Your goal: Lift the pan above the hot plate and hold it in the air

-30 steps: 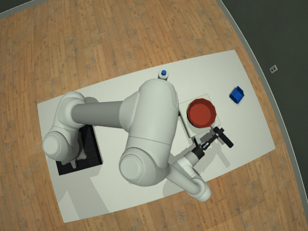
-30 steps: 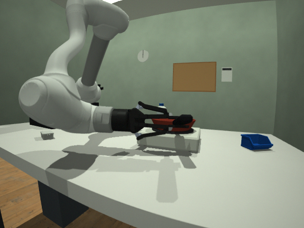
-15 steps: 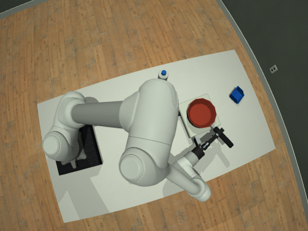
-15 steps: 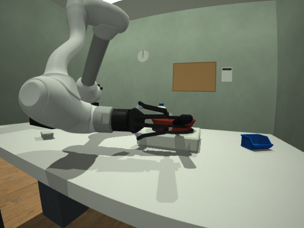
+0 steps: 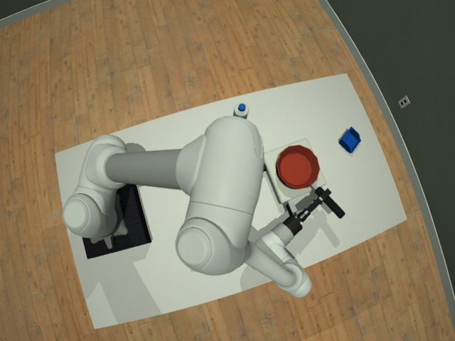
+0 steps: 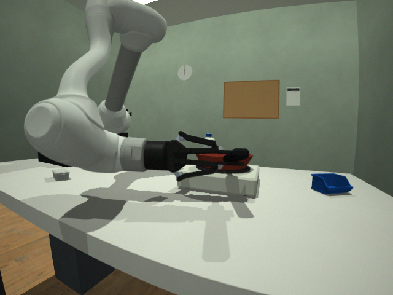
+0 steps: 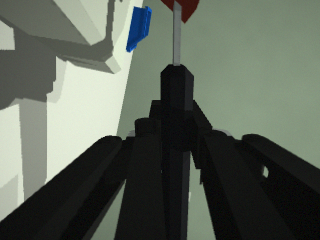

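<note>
My gripper is now 100 mm to the right of the red pan, 40 mm past it and 20 mm above it. From my hand the other things lie so: blue bin (300 mm ahead, 220 mm to the left, 90 mm below); hot plate (160 mm to the left, 80 mm below, 80 mm behind); small grey box (580 mm behind, 100 mm below, 90 mm to the right).
</note>
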